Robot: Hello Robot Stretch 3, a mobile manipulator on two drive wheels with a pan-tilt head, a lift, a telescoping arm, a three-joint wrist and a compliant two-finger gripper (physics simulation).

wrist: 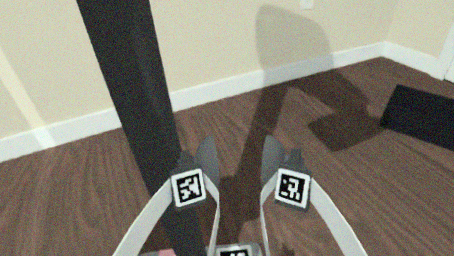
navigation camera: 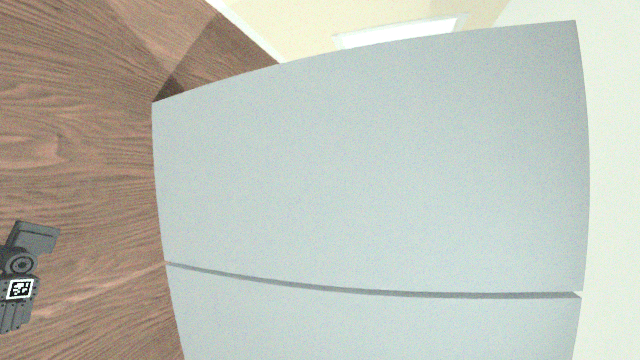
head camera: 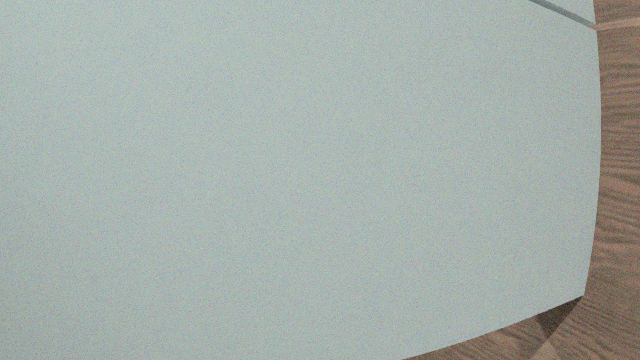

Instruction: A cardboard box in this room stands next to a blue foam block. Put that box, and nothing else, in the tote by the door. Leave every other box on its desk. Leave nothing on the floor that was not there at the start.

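Frame: origin at the robot's base, x ahead, y left, z up, level; centimetres.
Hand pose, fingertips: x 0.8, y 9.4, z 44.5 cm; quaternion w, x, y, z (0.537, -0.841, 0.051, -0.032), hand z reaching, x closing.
Note:
After its pixels a point has its place.
No cardboard box, blue foam block or tote shows in any view. My gripper (wrist: pixel 240 154) {x 0.8, y 9.4, z 44.6 cm} shows in the wrist view, low over the wood floor, with its two grey fingertips apart and nothing between them. A dark desk leg (wrist: pixel 139 95) stands just left of the left finger. A pale grey desk top (head camera: pixel 291 178) {x 36.0, y -75.5, z 105.2 cm} fills the head view and also fills most of the navigation view (navigation camera: pixel 358 186) {x 27.4, y -78.6, z 112.9 cm}. Nothing rests on the visible part of it.
A dark mat (wrist: pixel 419 116) lies on the floor at the right of the wrist view. A cream wall with white skirting (wrist: pixel 229 84) runs behind the desk leg and turns a corner at the far right. Wood floor (head camera: pixel 619 178) {x 33.8, y -66.8, z 0.1 cm} borders the desk's right edge.

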